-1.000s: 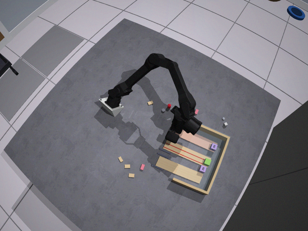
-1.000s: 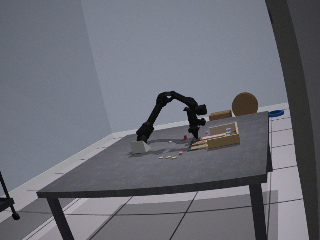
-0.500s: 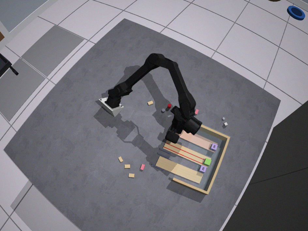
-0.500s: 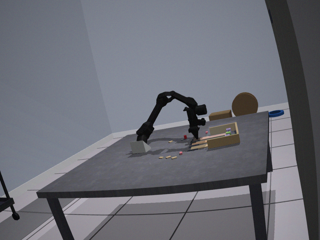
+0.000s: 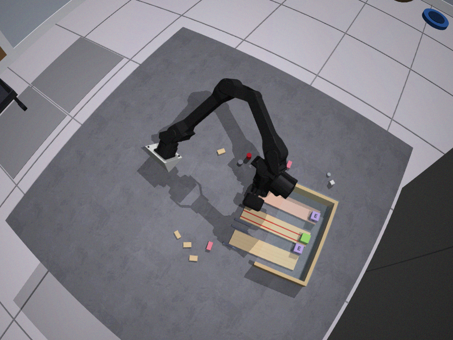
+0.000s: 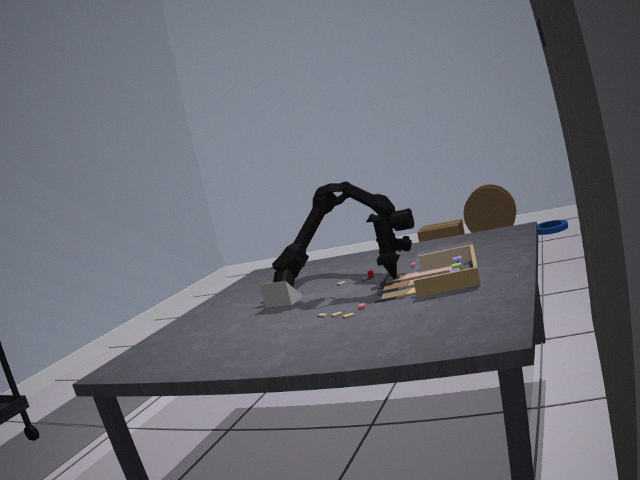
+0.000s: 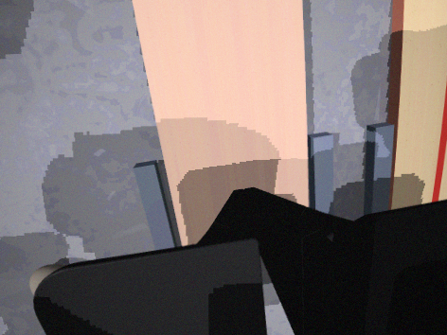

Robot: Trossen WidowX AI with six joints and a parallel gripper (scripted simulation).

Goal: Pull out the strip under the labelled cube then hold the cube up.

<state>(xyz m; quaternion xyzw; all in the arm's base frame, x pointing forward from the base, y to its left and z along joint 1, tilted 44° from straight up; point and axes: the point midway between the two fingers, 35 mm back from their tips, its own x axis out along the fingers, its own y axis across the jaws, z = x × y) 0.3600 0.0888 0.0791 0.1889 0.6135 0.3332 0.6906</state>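
The grey cylinder lies 13 cm behind my gripper tip and 5 cm to the left of it. From my gripper tip the other things lie so: pebble 5 cm behind, 7 cm to the left; red cylinder 12 cm behind, 8 cm to the left, 1 cm above.
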